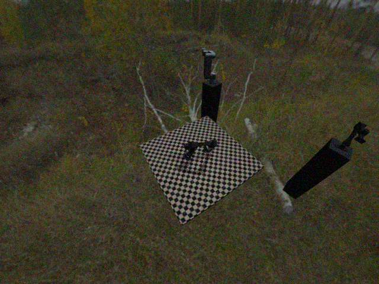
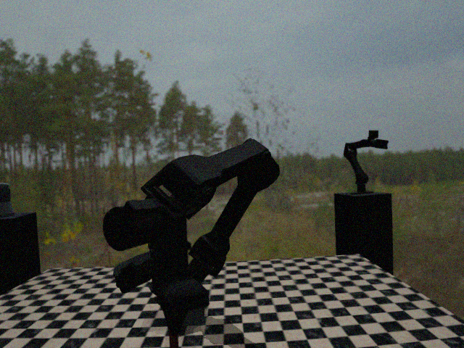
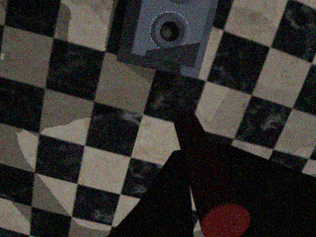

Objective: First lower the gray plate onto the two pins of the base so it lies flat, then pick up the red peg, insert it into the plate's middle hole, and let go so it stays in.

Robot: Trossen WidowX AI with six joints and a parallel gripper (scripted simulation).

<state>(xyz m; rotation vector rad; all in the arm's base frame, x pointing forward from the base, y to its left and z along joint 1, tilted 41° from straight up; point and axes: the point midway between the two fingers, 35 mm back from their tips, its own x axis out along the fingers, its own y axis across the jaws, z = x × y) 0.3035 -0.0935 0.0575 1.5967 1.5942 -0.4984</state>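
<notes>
My gripper tip is 10 mm short of the gray plate, 80 mm to the left of it and 70 mm above it. Also, from my gripper tip: gray base: 10 mm ahead, 80 mm to the right, 110 mm below; then red peg: right at my gripper tip.
</notes>
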